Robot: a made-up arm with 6 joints.
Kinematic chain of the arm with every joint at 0, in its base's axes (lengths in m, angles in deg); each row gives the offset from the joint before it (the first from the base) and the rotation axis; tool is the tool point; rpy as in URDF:
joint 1: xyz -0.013 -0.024 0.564 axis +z
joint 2: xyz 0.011 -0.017 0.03 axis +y
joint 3: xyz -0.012 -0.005 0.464 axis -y
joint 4: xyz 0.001 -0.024 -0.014 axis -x
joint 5: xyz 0.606 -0.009 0 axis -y
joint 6: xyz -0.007 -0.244 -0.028 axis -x
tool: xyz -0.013 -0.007 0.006 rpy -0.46 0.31 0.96
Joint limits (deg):
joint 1: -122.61..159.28
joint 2: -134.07..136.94
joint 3: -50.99..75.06
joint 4: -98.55..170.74
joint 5: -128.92..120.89
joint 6: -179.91..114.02
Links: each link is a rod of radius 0.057 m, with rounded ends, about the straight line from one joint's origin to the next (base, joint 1, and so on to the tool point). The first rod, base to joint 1, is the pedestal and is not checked.
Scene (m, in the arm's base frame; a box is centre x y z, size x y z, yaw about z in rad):
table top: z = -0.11
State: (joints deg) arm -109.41 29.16 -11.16 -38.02 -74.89 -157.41
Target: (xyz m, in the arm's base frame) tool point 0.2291 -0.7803 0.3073
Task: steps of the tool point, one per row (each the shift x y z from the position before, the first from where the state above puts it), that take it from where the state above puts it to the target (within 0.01 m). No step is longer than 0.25 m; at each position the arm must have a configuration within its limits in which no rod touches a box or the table.
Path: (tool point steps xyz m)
1: 0.1119 -0.1485 -0.0397
2: 0.1579 -0.1101 -0.0489
3: 0.1892 -0.0581 -0.0572
4: 0.2017 0.0019 -0.0636

